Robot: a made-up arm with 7 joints.
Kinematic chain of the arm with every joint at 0, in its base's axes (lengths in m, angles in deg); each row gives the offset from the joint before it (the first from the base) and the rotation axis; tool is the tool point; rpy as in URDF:
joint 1: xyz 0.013 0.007 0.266 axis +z
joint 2: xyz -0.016 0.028 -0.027 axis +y
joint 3: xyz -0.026 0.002 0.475 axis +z
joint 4: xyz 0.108 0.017 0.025 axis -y
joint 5: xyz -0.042 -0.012 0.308 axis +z
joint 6: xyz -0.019 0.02 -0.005 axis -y
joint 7: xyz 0.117 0.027 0 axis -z
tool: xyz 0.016 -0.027 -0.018 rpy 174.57 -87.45 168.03
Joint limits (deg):
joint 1: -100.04..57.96
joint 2: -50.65..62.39
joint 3: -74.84..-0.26
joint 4: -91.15..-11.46
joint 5: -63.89..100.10
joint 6: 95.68..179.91
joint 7: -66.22..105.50
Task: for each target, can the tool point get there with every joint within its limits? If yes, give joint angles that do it. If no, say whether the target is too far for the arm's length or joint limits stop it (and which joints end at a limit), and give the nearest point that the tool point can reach.
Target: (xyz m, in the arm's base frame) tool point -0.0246 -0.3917 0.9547
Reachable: yes | joints 22.43 -33.06 -44.70 -79.69 54.02 148.56 9.79
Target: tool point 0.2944 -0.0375 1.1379
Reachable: yes | joints 6.13 6.86 -41.44 -35.82 -5.41 138.49 -52.48
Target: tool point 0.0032 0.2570 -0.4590
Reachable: no: joint limits stop it (at a limit: joint 1, joint 2, joint 3, joint 4, joint 5, joint 6, joint 7) | nearest point 0.3098 0.6112 -0.0054 | short by 0.652 m
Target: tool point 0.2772 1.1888 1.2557
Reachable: no: too far | nearest point 0.1702 0.7103 0.8996 | short by 0.606 m
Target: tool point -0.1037 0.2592 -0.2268
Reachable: no: joint limits stop it (at a limit: joint 1, joint 2, joint 3, joint 4, joint 5, joint 6, joint 7) | nearest point 0.3098 0.6112 -0.0054 | short by 0.586 m
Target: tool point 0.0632 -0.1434 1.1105
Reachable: yes | joints -25.01 -15.37 -37.32 -56.64 -47.99 142.84 -21.53
